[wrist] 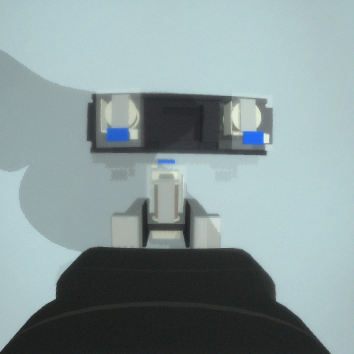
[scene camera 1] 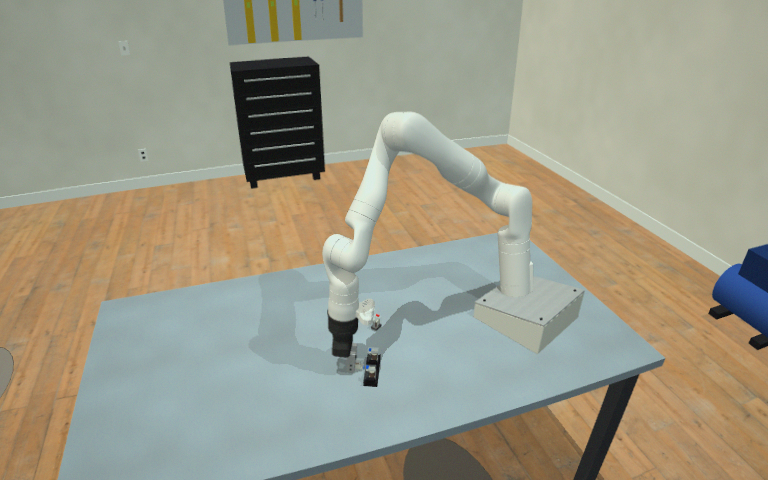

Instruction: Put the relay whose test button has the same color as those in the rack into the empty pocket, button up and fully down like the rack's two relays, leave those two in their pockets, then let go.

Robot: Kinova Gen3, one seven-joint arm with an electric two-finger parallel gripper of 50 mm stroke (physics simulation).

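Pixels of known places: gripper, fingertip midpoint: point(wrist: 165, 214) point(scene camera 1: 351, 367); arm's base at its link origin: point(scene camera 1: 515, 289).
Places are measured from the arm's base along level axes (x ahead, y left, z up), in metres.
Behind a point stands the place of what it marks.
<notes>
The black rack point(scene camera 1: 370, 382) {x 0.479, y 0.257, z -0.055 m} point(wrist: 175, 151) {x 0.484, y 0.199, z -0.056 m} holds two relays with blue test buttons, one point(wrist: 120, 115) {x 0.461, y 0.175, z -0.023 m} in its left end pocket and one point(wrist: 248, 117) {x 0.474, y 0.235, z -0.022 m} in its right end pocket in the wrist view; the middle pocket is empty. A loose relay point(wrist: 166, 197) {x 0.507, y 0.188, z -0.042 m} with a blue button lies on its side next to the rack, its button end toward the rack. My gripper point(wrist: 165, 214) {x 0.522, y 0.185, z -0.065 m} point(scene camera 1: 355, 366) {x 0.522, y 0.185, z -0.065 m} is shut on this relay near its dark base, one finger on each side. Another relay point(scene camera 1: 376, 322) {x 0.436, y 0.047, z -0.035 m} with a red button stands upright on the table behind the rack in the scene view.
The blue-grey table point(scene camera 1: 198, 396) {x 0.916, y 0.238, z -0.069 m} carries the rack, the relays and the robot's base point(scene camera 1: 532, 311) {x 0.006, y 0.136, z 0.023 m} at its right. A black drawer cabinet point(scene camera 1: 280, 121) stands by the back wall. The arm's shadow falls on the table left of the rack in the wrist view.
</notes>
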